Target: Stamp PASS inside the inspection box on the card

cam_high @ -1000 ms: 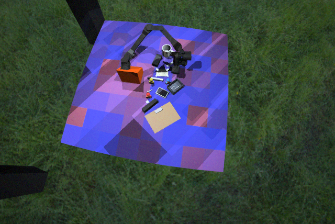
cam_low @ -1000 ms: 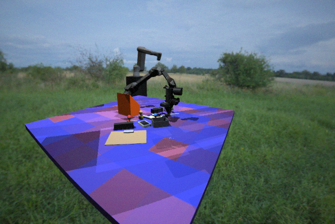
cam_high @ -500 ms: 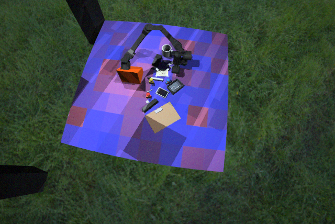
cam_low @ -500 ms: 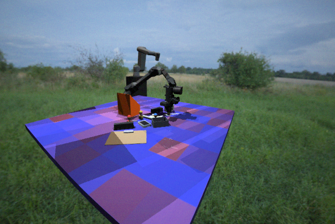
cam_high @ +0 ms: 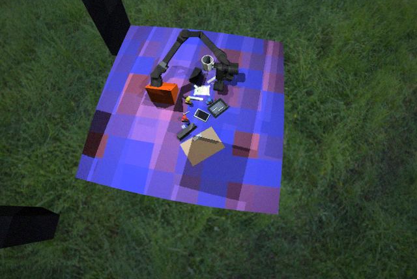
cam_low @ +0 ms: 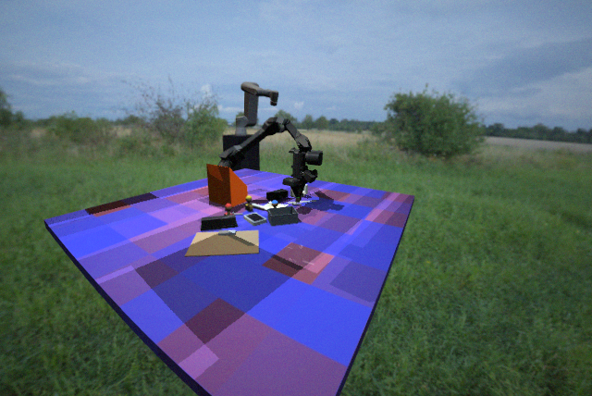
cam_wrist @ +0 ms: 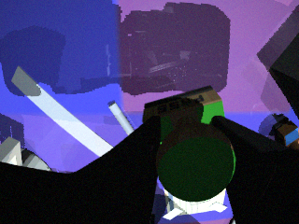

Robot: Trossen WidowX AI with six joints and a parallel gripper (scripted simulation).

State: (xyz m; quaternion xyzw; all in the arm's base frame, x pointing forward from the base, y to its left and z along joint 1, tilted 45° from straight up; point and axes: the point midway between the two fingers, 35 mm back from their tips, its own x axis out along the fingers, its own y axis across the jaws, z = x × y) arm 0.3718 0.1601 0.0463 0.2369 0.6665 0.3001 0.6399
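The ink pad lies 220 mm to the right of my gripper tip, 70 mm behind it and 60 mm below it. Round my gripper tip: white card: 110 mm behind, 60 mm below, 40 mm to the right; blue-knob stamp: 120 mm to the right, 40 mm below, 40 mm behind; green-knob stamp: right at my gripper tip.
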